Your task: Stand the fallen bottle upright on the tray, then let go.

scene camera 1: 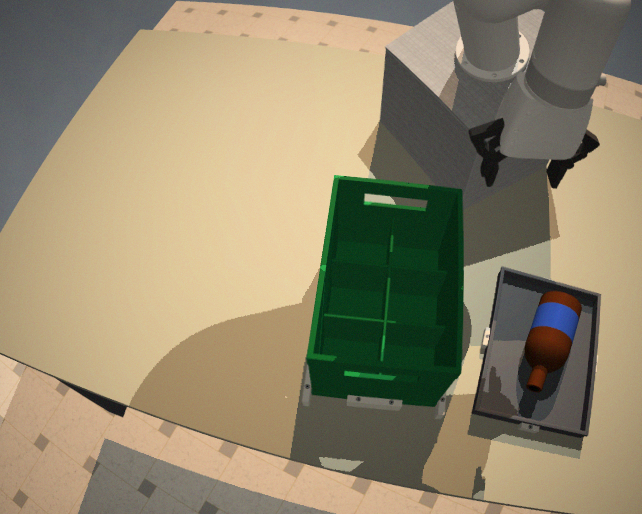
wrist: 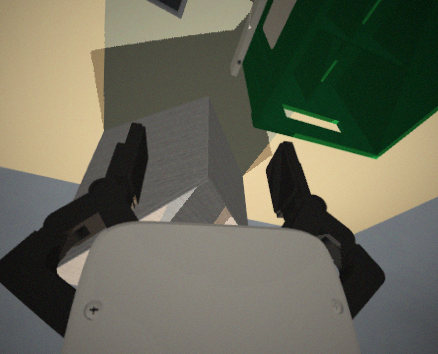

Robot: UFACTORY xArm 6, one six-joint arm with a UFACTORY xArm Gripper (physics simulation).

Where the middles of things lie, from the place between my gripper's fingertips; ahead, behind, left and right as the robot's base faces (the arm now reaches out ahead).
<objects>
My gripper is now 130 mm short of the brown bottle [scene camera 1: 548, 345], 120 mm to the right of it and 220 mm above it.
</objects>
